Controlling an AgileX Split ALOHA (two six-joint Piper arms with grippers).
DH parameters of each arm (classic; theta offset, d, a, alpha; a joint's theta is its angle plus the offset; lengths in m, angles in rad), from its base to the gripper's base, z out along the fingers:
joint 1: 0 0.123 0 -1.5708
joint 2: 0.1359 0 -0.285 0
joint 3: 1.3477 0 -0.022 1.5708
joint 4: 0 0.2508 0 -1.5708
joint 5: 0 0 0.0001 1.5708
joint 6: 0 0.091 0 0
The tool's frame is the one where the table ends.
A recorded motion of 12 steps. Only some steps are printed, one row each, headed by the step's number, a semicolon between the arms.
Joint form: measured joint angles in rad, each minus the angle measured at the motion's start. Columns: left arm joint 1, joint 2, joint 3, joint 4, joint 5, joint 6; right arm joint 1, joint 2, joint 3, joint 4, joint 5, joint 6.
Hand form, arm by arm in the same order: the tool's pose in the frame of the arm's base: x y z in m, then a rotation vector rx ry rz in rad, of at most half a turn. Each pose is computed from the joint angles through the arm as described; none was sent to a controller.
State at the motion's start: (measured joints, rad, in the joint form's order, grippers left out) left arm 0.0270 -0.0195 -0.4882 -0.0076 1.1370 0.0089; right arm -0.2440 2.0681 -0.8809 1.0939 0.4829 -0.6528
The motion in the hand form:
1: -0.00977 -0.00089 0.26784 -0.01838 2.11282 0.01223; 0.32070 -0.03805 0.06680 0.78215 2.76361 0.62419
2: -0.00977 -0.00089 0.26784 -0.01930 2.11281 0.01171; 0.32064 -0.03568 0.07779 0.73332 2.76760 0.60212
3: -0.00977 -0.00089 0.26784 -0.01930 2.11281 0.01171; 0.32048 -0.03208 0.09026 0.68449 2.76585 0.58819
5: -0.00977 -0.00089 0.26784 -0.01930 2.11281 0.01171; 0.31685 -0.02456 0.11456 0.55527 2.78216 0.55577
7: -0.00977 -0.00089 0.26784 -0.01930 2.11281 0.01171; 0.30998 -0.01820 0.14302 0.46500 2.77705 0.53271
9: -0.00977 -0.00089 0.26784 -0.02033 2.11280 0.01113; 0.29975 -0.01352 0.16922 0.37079 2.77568 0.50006
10: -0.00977 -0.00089 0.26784 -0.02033 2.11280 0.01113; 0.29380 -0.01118 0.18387 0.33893 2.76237 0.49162
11: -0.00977 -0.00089 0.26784 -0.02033 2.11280 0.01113; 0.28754 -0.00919 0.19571 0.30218 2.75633 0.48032
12: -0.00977 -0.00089 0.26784 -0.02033 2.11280 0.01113; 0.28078 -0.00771 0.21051 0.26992 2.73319 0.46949
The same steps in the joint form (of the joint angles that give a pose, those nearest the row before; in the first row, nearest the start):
1: 0.0000 0.0000 0.0000 0.0000 0.0000 0.0000; 0.0122 -0.0285 0.0000 -0.0581 0.0030 0.0420
2: 0.0000 0.0000 0.0000 0.0000 0.0000 -0.0009; 0.0227 -0.0658 0.0000 -0.1176 0.0072 0.0829
3: 0.0000 0.0000 0.0000 0.0000 0.0000 -0.0009; 0.0357 -0.1073 0.0000 -0.1679 0.0165 0.1195
5: 0.0000 0.0000 0.0000 0.0000 0.0000 -0.0009; 0.0609 -0.1904 0.0000 -0.2892 0.0531 0.1863
7: 0.0000 0.0000 0.0000 0.0000 0.0000 -0.0009; 0.0801 -0.2897 0.0021 -0.3885 0.1018 0.2576
9: 0.0000 0.0000 0.0000 0.0000 0.0000 -0.0019; 0.0945 -0.3865 0.0055 -0.4809 0.1565 0.3095
10: 0.0000 0.0000 0.0000 0.0000 0.0000 -0.0019; 0.1002 -0.4406 0.0068 -0.5109 0.1845 0.3324
11: 0.0000 0.0000 0.0000 0.0000 0.0000 -0.0019; 0.1052 -0.4870 0.0089 -0.5402 0.2119 0.3472
12: 0.0000 0.0000 0.0000 0.0000 0.0000 -0.0019; 0.1078 -0.5426 0.0089 -0.5612 0.2362 0.3584

